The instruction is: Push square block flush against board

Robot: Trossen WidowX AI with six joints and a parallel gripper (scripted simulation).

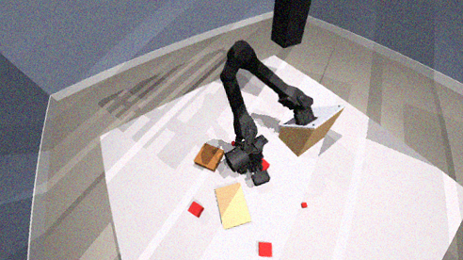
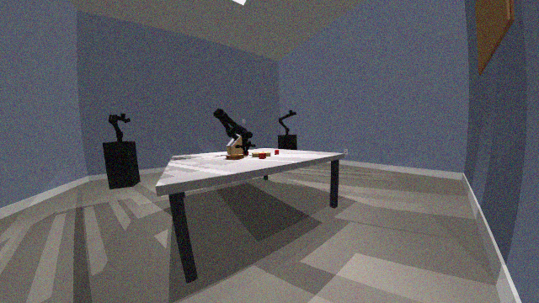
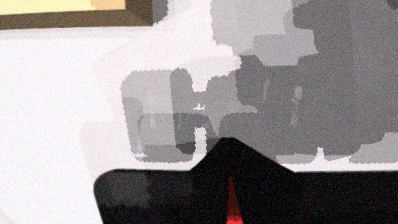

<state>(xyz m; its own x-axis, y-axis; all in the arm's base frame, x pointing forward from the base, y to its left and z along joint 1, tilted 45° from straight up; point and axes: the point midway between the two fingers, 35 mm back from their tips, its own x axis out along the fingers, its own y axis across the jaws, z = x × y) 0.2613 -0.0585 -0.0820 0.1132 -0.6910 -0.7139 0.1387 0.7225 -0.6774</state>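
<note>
Right now the tan board is 14 cm ahead of my gripper tip, 9 cm to the left of it and 1 cm above it. From my gripper tip the other things lie so: square block: 15 cm ahead, 14 cm to the right, 1 cm above.
</note>
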